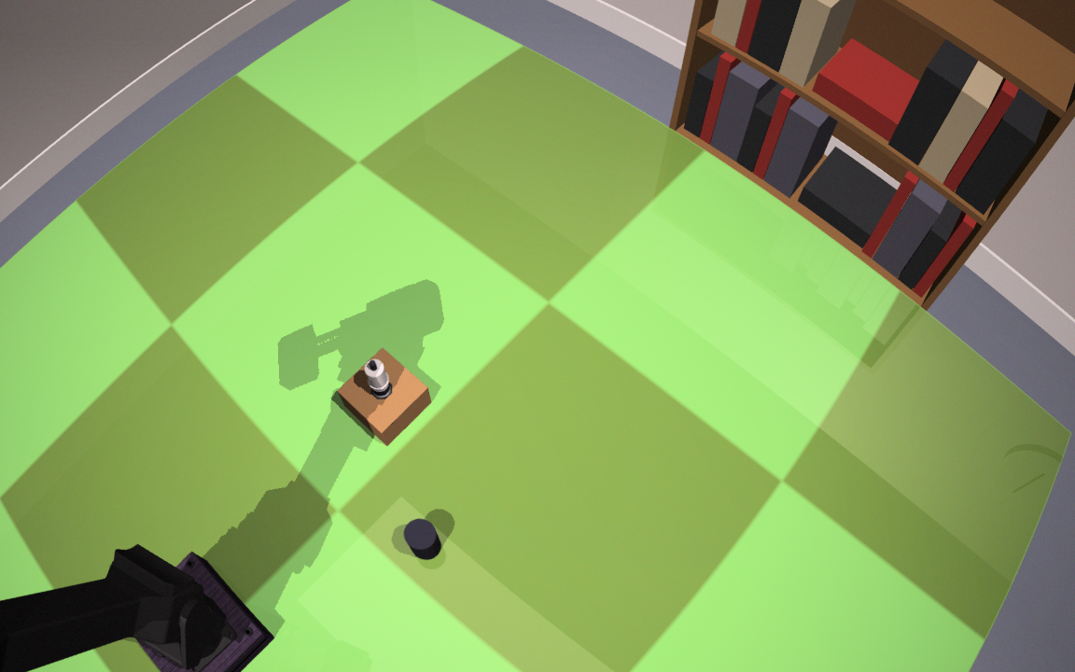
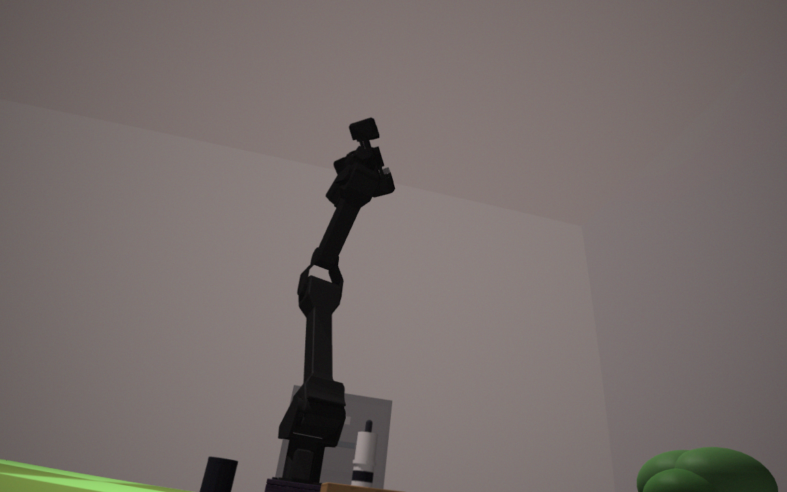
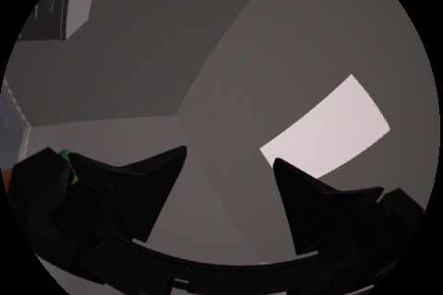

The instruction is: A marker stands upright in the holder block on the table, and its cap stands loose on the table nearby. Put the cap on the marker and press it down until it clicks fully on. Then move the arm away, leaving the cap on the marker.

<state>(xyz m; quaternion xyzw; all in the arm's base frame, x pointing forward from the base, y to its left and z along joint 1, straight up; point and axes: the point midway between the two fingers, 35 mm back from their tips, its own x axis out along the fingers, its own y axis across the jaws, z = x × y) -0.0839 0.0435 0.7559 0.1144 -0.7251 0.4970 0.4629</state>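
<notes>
The black cap lies 80 cm below my gripper tip, 34 cm ahead of it and 14 cm to the right of it. From my gripper tip the other things lie so: white marker: 75 cm below, 42 cm ahead.
</notes>
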